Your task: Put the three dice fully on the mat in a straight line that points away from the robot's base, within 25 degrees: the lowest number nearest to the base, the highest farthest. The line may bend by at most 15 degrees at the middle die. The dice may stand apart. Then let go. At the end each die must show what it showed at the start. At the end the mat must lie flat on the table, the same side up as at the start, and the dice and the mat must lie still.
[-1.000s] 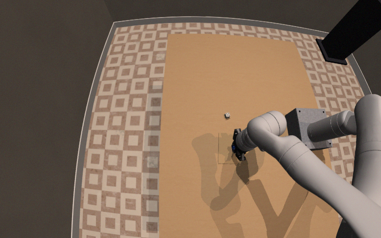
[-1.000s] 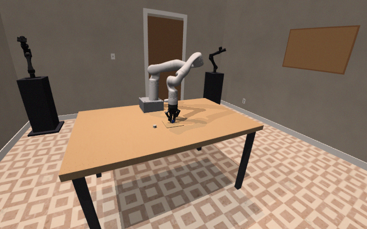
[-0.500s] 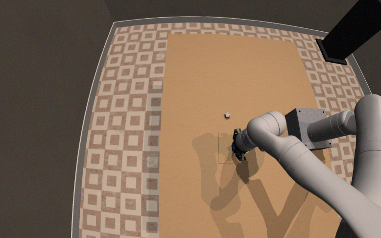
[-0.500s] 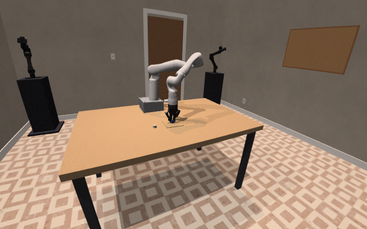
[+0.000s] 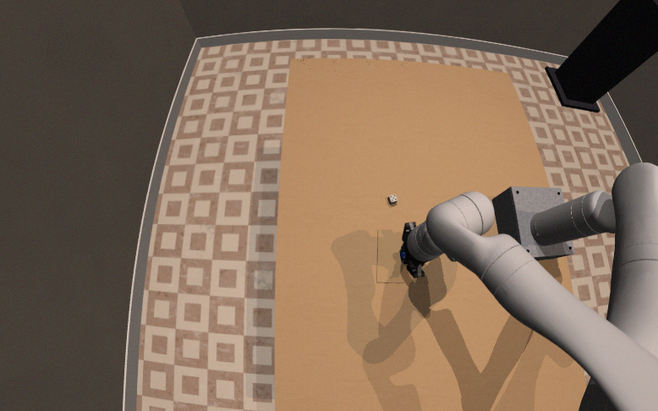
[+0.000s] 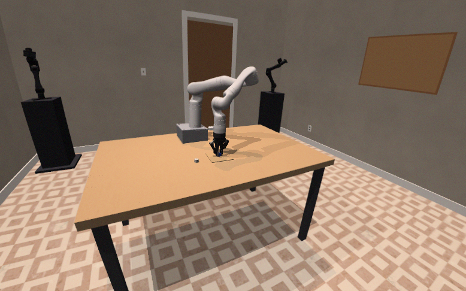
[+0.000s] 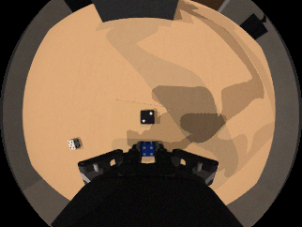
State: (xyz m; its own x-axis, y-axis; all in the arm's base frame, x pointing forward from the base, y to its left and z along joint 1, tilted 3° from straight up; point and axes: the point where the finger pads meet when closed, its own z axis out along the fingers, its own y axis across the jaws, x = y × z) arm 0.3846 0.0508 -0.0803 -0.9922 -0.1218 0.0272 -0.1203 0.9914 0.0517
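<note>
My hand is 1 cm above the blue die. Also, from my hand: mat 2 cm below; then black die 5 cm behind, 1 cm to the right, 1 cm below; then white die 3 cm ahead, 15 cm to the right, 2 cm below.
</note>
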